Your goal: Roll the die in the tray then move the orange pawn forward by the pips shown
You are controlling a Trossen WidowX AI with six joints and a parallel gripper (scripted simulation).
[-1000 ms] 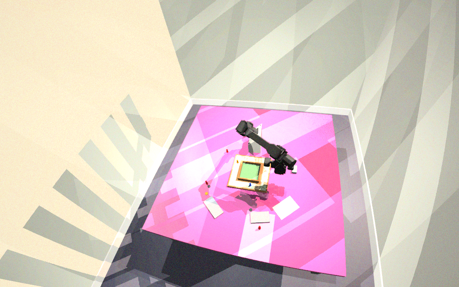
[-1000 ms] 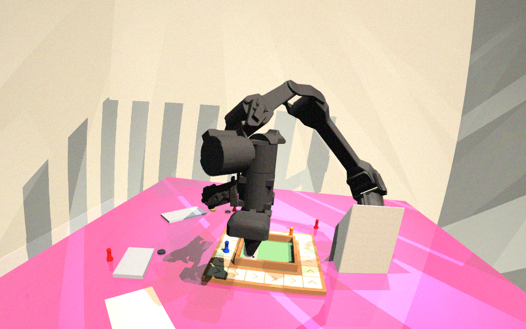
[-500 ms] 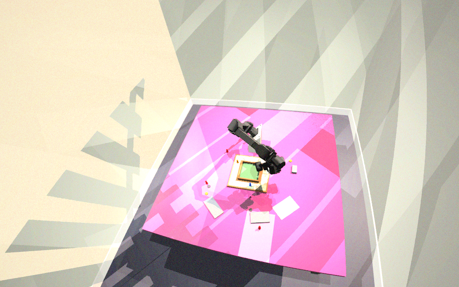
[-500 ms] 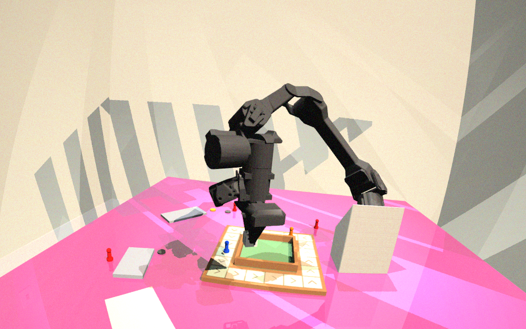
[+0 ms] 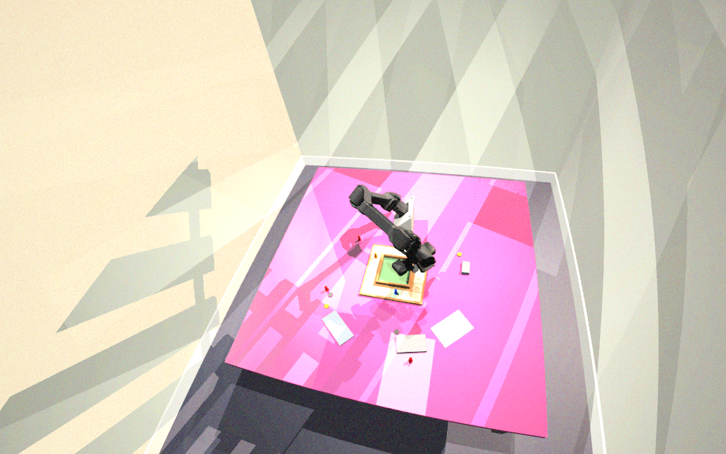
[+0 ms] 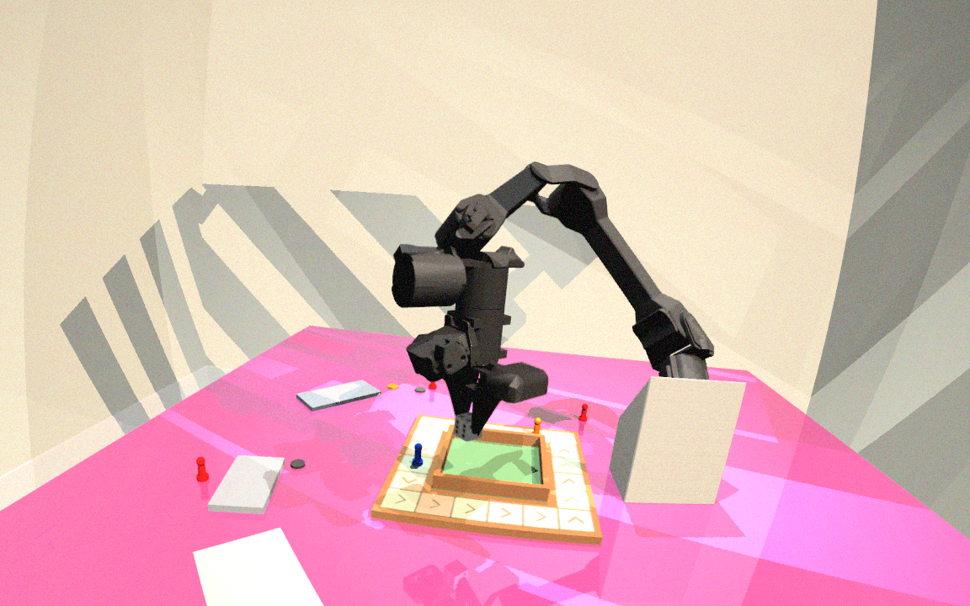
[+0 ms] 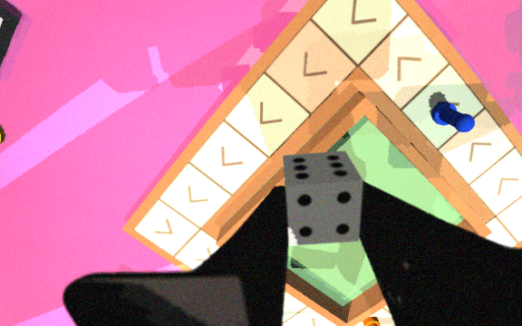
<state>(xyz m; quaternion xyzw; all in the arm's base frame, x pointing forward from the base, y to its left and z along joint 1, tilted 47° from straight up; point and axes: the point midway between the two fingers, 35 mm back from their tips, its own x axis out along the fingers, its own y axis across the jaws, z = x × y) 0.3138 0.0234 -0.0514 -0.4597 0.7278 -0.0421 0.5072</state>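
The orange pawn lies 130 mm behind my gripper tip, 190 mm to the right of it and 90 mm below it. Round my gripper tip: blue pawn: 70 mm ahead, 80 mm to the right, 90 mm below; green tray: 50 mm behind, 90 mm to the right, 110 mm below; white die: right at my gripper tip.
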